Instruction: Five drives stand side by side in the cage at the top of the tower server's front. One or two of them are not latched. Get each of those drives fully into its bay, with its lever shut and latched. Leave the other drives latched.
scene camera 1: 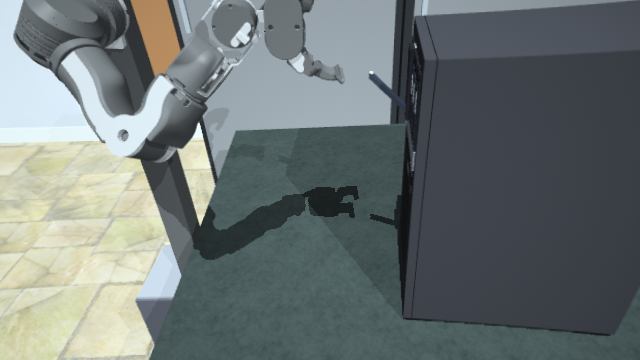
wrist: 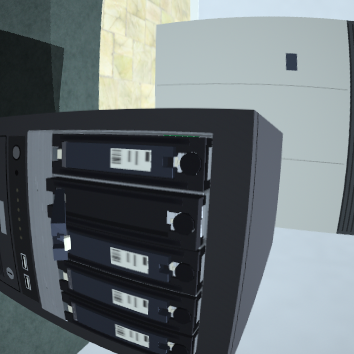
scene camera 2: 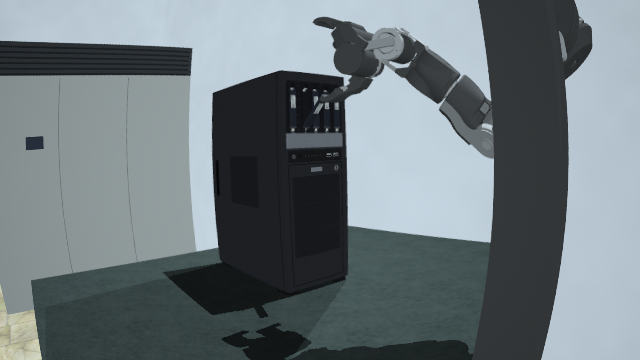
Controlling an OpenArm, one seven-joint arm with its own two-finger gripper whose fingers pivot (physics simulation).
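The tower server (scene camera 1: 525, 175) (scene camera 2: 250, 230) (wrist: 267, 165) stands upright, with five drives side by side in its top cage. The second drive from the left (wrist: 115, 210) has its lever (scene camera 1: 387, 90) (scene camera 2: 313, 116) (wrist: 59, 220) swung out, sticking forward and up from the front. Its carrier looks slightly proud, but how far is hard to tell. The leftmost drive (scene camera 2: 293, 115) (wrist: 90, 154) and the third drive (wrist: 90, 246) have levers lying flat, as do the two on the right. My gripper (scene camera 1: 338, 27) (scene camera 2: 320, 60) is open and empty in front of the cage, apart from the lever; its upper finger is cut off in scene camera 1.
The server stands on a dark green table (scene camera 1: 260, 300) (scene camera 2: 410, 280). A dark upright post (scene camera 1: 172, 215) (scene camera 2: 525, 180) stands on the arm's side. A pale grey cabinet (scene camera 2: 95, 175) (wrist: 215, 55) stands behind the server. The other drives' flat levers sit close beside the swung-out one.
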